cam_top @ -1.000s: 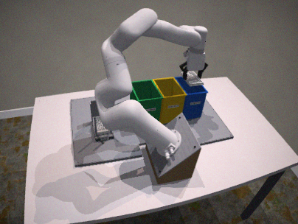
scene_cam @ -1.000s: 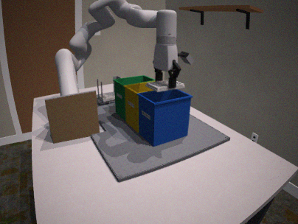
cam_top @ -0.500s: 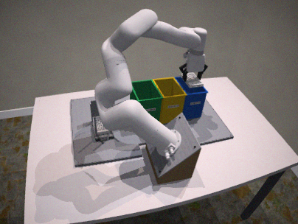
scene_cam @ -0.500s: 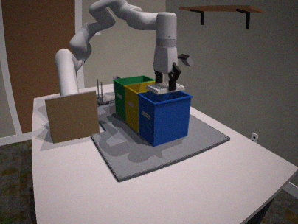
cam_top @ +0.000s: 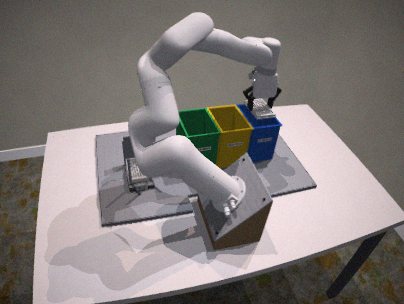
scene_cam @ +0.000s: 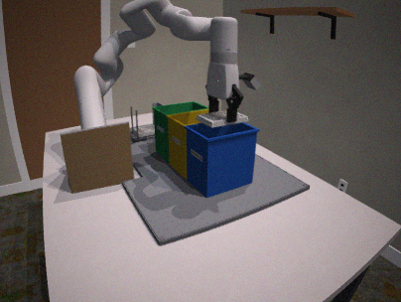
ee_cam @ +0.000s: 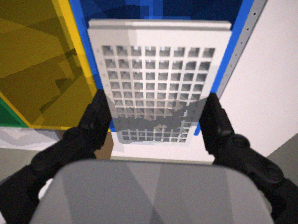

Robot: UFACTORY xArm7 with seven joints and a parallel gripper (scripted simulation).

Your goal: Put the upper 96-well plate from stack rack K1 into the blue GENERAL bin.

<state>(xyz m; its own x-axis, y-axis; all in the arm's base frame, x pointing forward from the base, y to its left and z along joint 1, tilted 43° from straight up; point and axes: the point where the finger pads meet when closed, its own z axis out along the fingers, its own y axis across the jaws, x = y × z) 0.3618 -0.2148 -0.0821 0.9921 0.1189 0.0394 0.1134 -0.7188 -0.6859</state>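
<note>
Now: hand 1 cm above the white 96-well plate. The rest, counted from my hand: blue bin 13 cm below; then yellow bin 13 cm to the left, 13 cm below, 1 cm behind; then green bin 26 cm to the left, 13 cm below, 3 cm behind.
</note>
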